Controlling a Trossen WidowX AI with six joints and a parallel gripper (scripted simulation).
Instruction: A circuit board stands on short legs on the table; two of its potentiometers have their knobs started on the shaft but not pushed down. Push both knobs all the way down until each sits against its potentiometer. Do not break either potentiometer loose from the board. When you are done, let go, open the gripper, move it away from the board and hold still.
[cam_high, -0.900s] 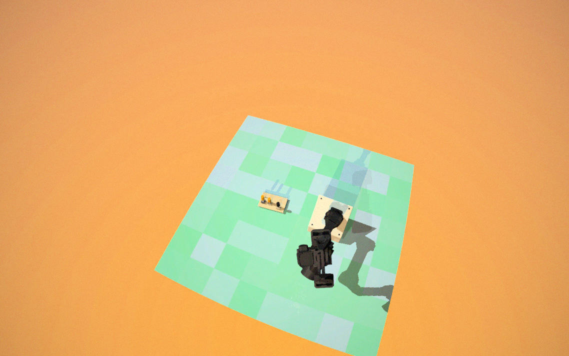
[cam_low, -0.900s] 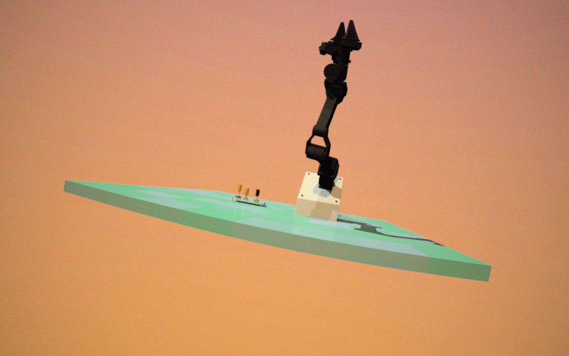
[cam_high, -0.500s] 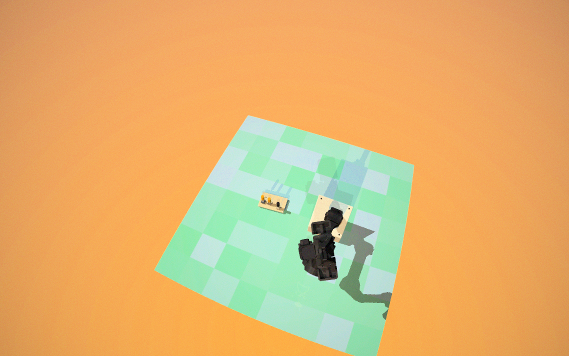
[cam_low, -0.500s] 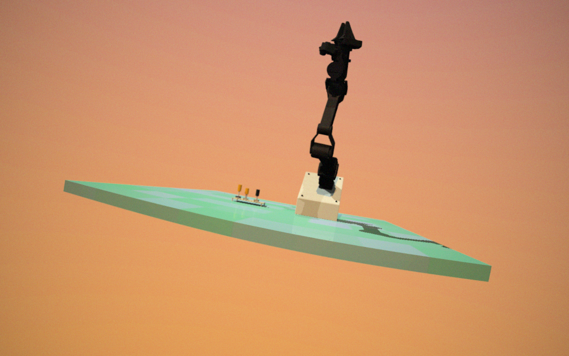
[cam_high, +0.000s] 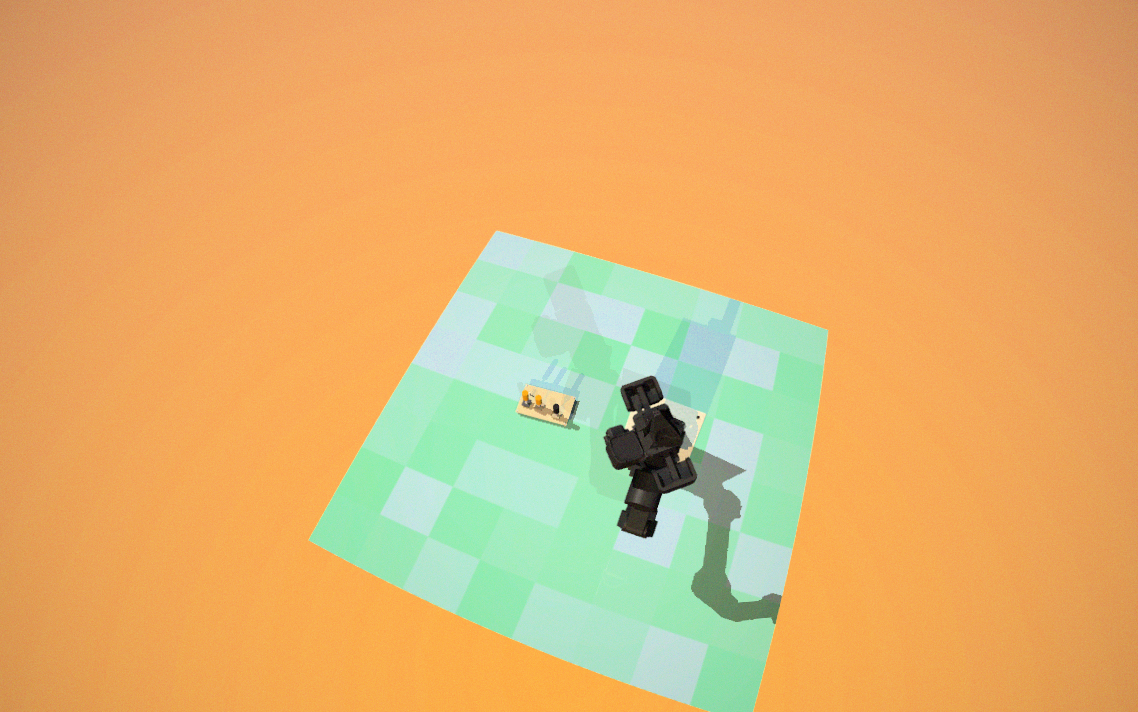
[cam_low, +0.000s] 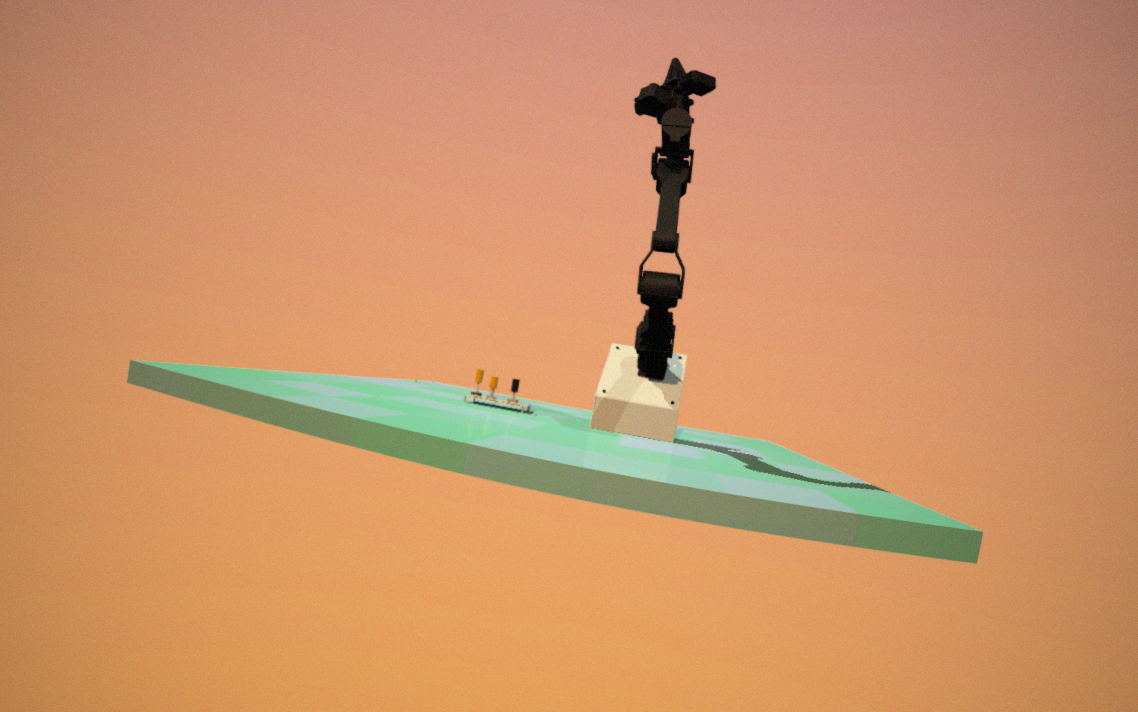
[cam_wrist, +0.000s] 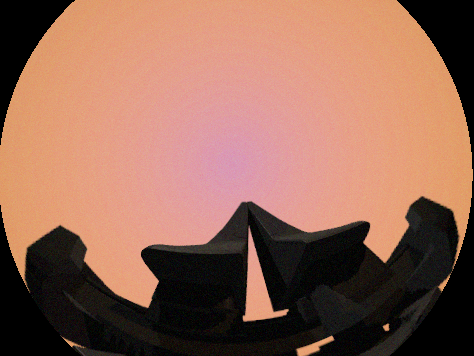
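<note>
Right now the black knob is 310 mm ahead of my gripper tip, 270 mm to the right of it and 730 mm below it. The rest, counted from my gripper tip: orange knob: 410 mm ahead, 270 mm to the right, 730 mm below.
</note>
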